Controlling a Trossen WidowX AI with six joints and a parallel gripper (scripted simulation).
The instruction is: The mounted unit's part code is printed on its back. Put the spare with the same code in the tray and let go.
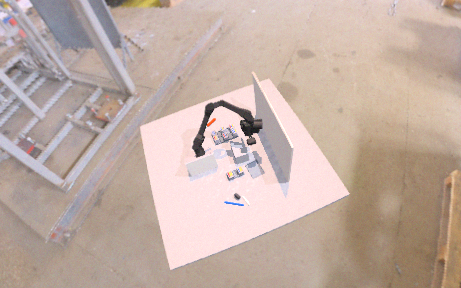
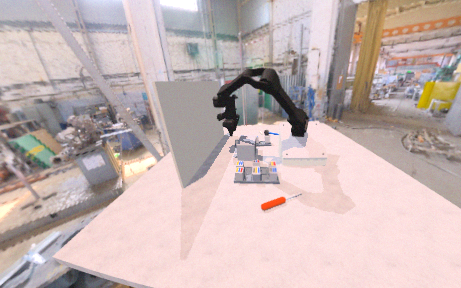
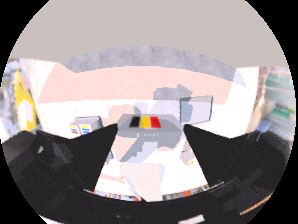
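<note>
Right now my gripper tip is 21 cm to the right of the grey holder, 15 cm past it and 13 cm above it. Round my gripper tip: grey mounted unit (9 cm below, 8 cm behind, 1 cm to the left); then blue pen (38 cm to the right, 23 cm behind, 13 cm below); then tall grey panel (17 cm ahead, 9 cm above).
</note>
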